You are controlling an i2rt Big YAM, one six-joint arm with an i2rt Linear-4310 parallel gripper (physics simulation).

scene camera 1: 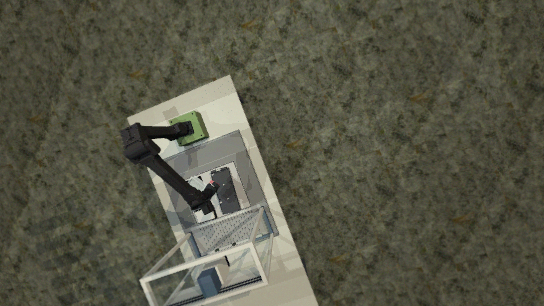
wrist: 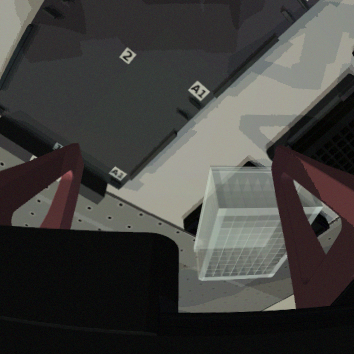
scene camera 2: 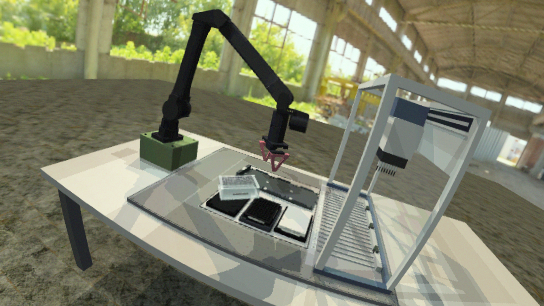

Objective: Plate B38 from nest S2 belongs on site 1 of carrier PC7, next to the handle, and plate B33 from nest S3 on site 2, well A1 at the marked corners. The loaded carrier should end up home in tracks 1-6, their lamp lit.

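Frame: origin at the arm's base, x up, y left, z back, level; metres.
Seen in the pictures: gripper, fingertip midpoint: (scene camera 1: 213, 189) (wrist: 176, 154) (scene camera 2: 269, 166); arm's base, origin of the base link: (scene camera 1: 184, 129) (scene camera 2: 167, 137).
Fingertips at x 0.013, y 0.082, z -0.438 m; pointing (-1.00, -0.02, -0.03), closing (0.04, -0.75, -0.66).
Pixels of each thing's top centre, then the offset from my fingertips to it.
- dark carrier, middle of its top: (wrist: 172, 5) (scene camera 2: 279, 182) (scene camera 1: 224, 191) dx -0.067, dy +0.040, dz -0.044 m
- tall clear plate, middle of its top: (wrist: 253, 256) (scene camera 2: 240, 179) (scene camera 1: 194, 187) dx -0.026, dy -0.133, dz +0.048 m
- black plate, middle of its top: (scene camera 2: 263, 208) dx -0.071, dy -0.170, dz -0.064 m
- white plate, middle of its top: (scene camera 2: 296, 218) (scene camera 1: 204, 215) dx -0.071, dy -0.150, dz -0.170 m
The dark carrier (scene camera 1: 227, 192) (scene camera 2: 285, 189) (wrist: 100, 95) lies on the pale board, its labels 2 and A1 readable in the wrist view; no plate shows on it. My gripper (scene camera 1: 214, 186) (scene camera 2: 270, 164) (wrist: 176, 154) is open and empty, above the carrier's edge beside the nests. A tall clear plate (scene camera 2: 238, 187) (wrist: 245, 225) is at the nest nearest the arm's base. A black plate (scene camera 2: 263, 210) (wrist: 340, 122) sits in the middle nest and a white plate (scene camera 1: 204, 215) (scene camera 2: 296, 220) in the far nest. Plate names and nest labels cannot be read.
The grooved track deck (scene camera 1: 225, 232) (scene camera 2: 345, 235) lies beyond the nests. A pale frame (scene camera 1: 260, 267) (scene camera 2: 390, 82) stands over it, with a blue and grey pipetting head (scene camera 1: 209, 281) (scene camera 2: 402, 132) hanging inside. The arm's green base (scene camera 1: 199, 131) (scene camera 2: 167, 152) is at the opposite end.
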